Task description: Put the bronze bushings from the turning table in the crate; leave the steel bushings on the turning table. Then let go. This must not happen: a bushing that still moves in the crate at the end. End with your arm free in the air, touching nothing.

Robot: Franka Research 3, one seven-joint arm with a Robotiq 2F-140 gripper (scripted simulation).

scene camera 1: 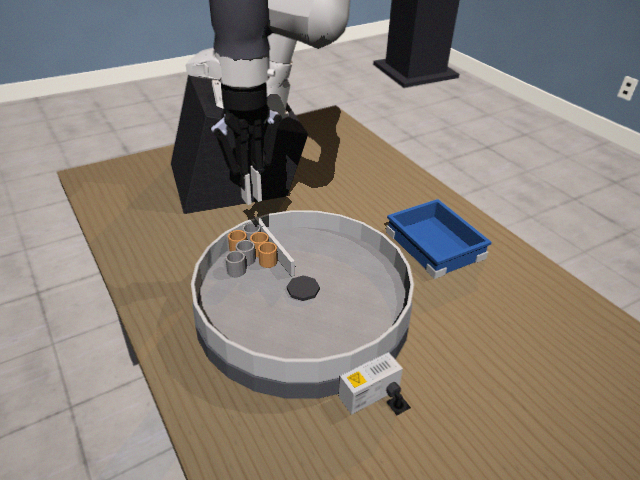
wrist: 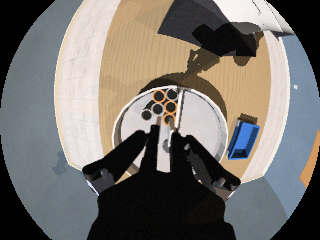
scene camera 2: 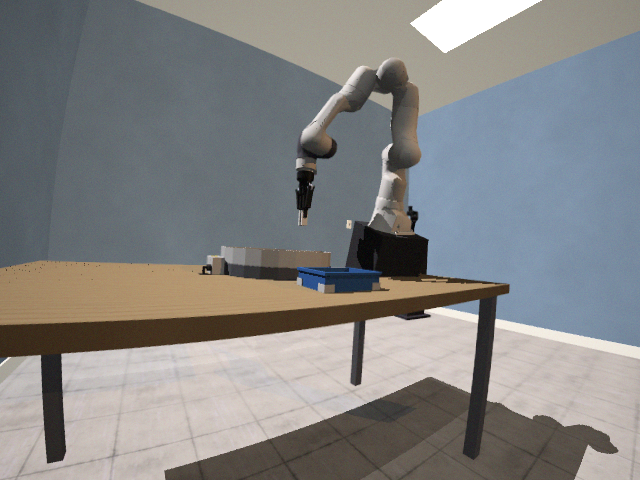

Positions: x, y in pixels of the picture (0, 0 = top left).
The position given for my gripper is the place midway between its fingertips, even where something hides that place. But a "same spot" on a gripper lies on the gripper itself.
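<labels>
My gripper is there in the wrist view (164, 123). I also see a blue crate (wrist: 245, 141), and that is the same spot on it as (scene camera 1: 451, 241). Scene camera 1 shows me my gripper too, and so does scene camera 2. On my gripper, (scene camera 1: 258, 160) and (scene camera 2: 302, 204) are one and the same spot.
</labels>
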